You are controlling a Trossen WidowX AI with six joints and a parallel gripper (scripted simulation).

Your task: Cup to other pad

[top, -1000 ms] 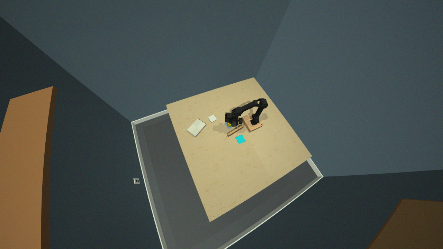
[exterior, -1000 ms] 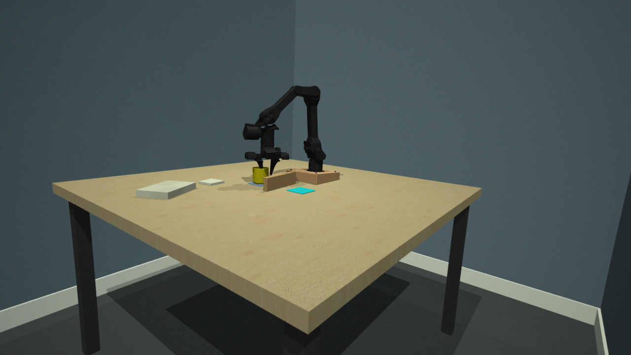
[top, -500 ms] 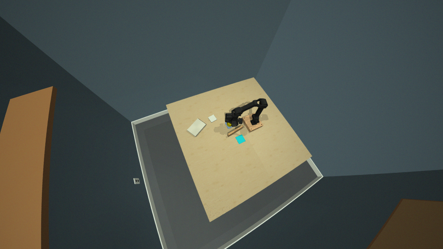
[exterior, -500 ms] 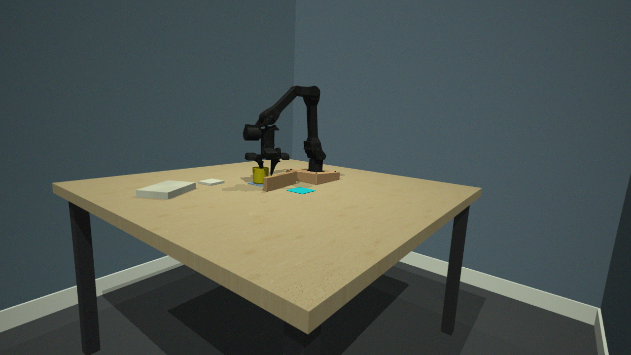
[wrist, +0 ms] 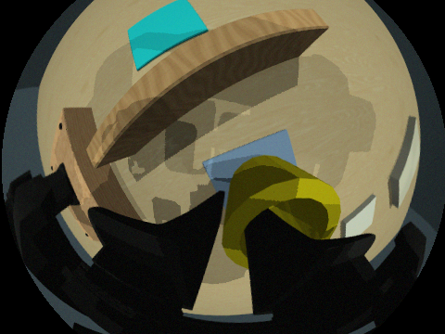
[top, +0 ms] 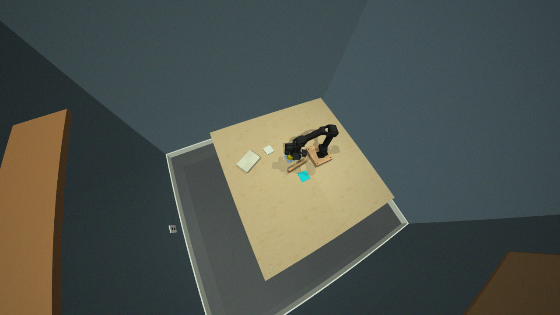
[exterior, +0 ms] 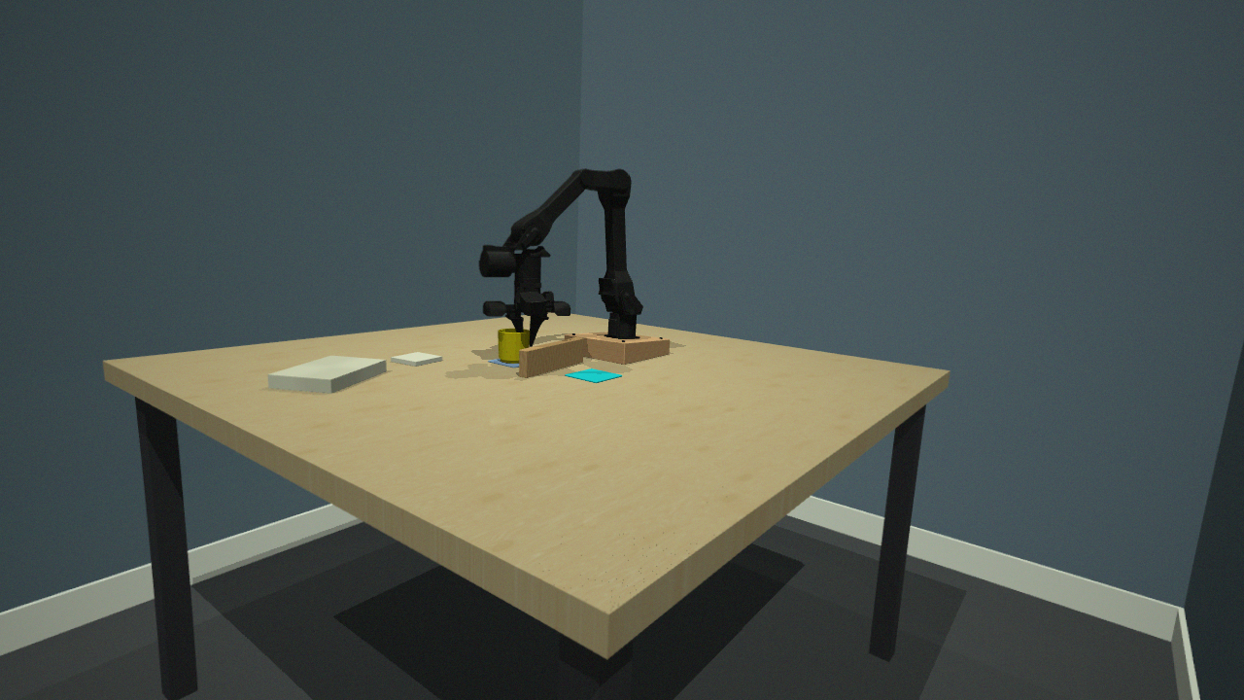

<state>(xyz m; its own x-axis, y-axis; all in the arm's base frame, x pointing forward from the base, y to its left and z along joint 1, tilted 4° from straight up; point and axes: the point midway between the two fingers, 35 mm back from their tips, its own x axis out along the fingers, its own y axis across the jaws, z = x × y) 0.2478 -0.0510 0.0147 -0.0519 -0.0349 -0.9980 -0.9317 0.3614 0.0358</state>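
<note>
Right now my gripper tip is 40 mm above the light blue pad, 20 mm short of it and 10 mm to the left of it. From my gripper tip the other things lie so: wooden bar (90 mm to the left, 20 mm below, 10 mm behind); then yellow cup (20 mm ahead, 10 mm to the right); then small white tile (200 mm ahead, 130 mm to the right, 30 mm below).
</note>
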